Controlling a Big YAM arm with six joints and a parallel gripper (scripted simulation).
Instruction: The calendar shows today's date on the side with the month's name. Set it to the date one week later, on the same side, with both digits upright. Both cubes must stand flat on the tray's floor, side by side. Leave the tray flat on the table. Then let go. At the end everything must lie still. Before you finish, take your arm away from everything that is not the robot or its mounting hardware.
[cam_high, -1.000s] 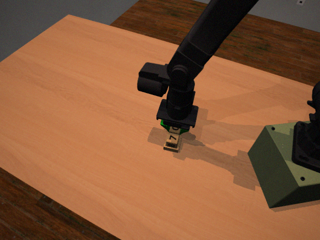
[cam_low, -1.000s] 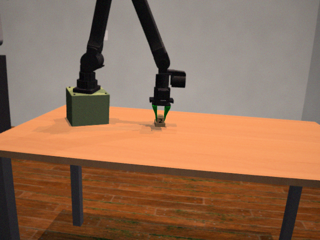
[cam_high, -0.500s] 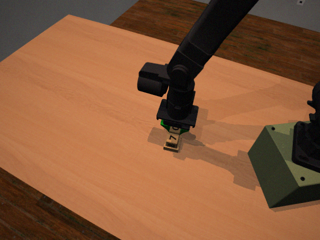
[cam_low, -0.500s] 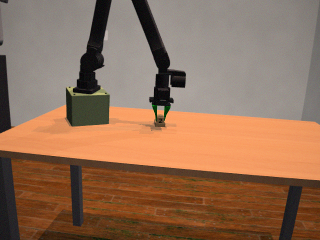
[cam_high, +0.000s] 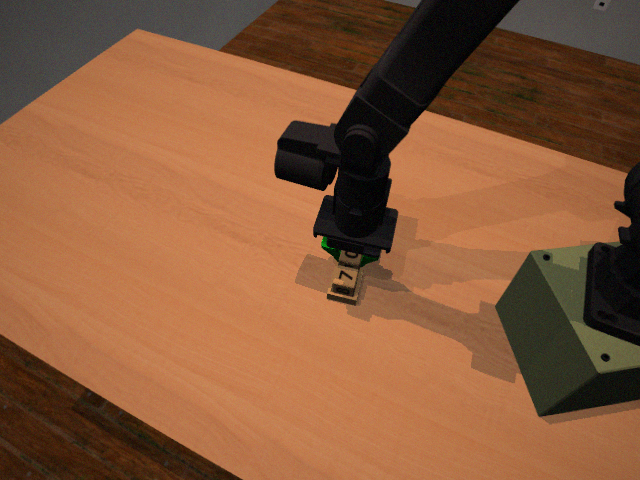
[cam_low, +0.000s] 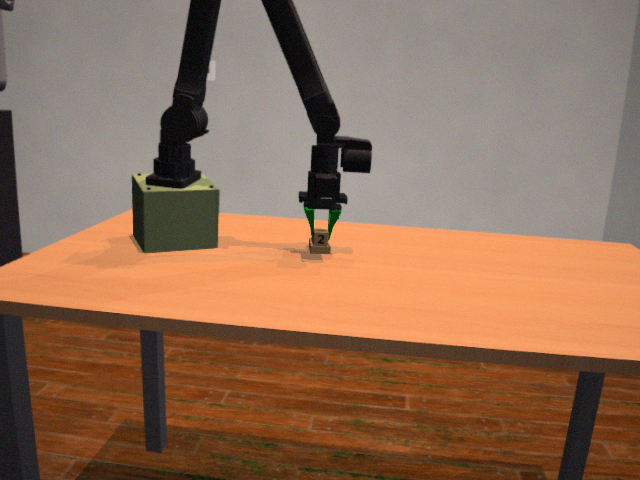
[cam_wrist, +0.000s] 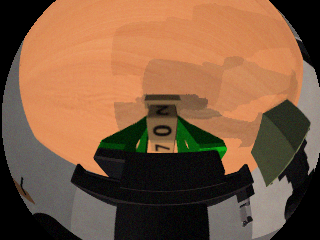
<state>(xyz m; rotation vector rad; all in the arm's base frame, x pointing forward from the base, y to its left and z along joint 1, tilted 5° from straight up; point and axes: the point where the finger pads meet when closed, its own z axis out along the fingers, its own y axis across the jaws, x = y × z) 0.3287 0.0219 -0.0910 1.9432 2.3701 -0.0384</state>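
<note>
Right now my hand is 2 cm to the right of the tray and 3 cm above it.
</note>
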